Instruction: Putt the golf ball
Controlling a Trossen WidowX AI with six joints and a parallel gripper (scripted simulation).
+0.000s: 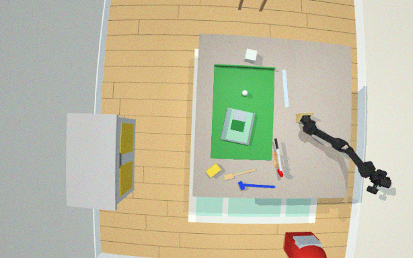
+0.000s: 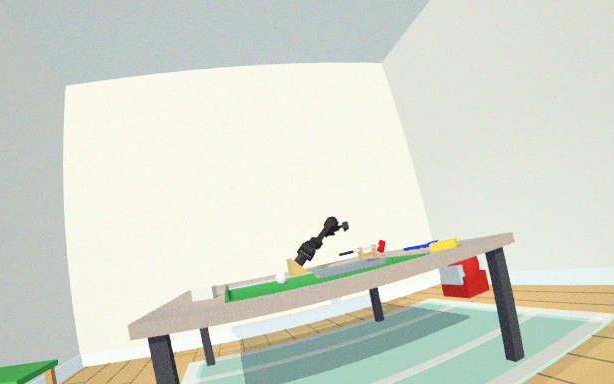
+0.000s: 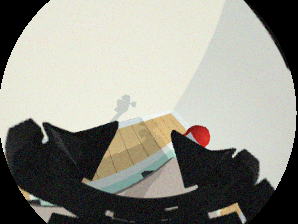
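My gripper tip is now 740 mm short of the red putter, 220 mm to the left of it and 140 mm above it. Round my gripper tip: blue putter (910 mm ahead, 180 mm below); then wooden stand (740 mm ahead, 210 mm to the right, 160 mm below); then pale blue bar (640 mm ahead, 770 mm to the right, 190 mm below).
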